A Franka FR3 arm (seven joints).
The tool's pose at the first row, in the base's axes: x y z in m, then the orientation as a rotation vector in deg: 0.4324, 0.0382, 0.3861, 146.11, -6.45, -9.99
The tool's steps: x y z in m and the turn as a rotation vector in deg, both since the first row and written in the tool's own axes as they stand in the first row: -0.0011, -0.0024, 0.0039, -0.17, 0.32, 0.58; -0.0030, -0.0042, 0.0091, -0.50, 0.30, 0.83; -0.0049, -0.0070, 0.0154, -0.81, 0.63, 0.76; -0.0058, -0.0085, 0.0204, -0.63, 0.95, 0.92; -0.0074, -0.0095, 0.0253, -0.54, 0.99, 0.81; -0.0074, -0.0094, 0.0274, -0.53, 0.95, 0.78; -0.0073, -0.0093, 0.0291, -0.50, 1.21, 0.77; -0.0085, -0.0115, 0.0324, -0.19, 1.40, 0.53; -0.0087, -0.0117, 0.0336, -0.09, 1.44, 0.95; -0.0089, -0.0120, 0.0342, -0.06, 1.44, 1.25; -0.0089, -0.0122, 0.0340, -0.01, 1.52, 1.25; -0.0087, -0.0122, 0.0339, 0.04, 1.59, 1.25
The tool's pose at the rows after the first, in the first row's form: 0.4308, 0.0382, 0.3817, 145.90, -7.05, -9.36; 0.4283, 0.0371, 0.3766, 145.55, -7.33, -9.29; 0.4256, 0.0362, 0.3700, 145.26, -7.08, -8.91; 0.4240, 0.0349, 0.3651, 145.44, -7.18, -8.43; 0.4217, 0.0332, 0.3607, 145.54, -7.04, -8.42; 0.4214, 0.0320, 0.3590, 145.56, -7.01, -8.49; 0.4213, 0.0310, 0.3576, 145.60, -6.91, -8.16; 0.4197, 0.0312, 0.3538, 145.94, -6.56, -8.00; 0.4193, 0.0307, 0.3527, 146.00, -7.09, -7.79; 0.4190, 0.0306, 0.3521, 146.00, -7.48, -7.67; 0.4191, 0.0309, 0.3521, 146.05, -7.45, -7.57; 0.4193, 0.0310, 0.3522, 146.10, -7.43, -7.48
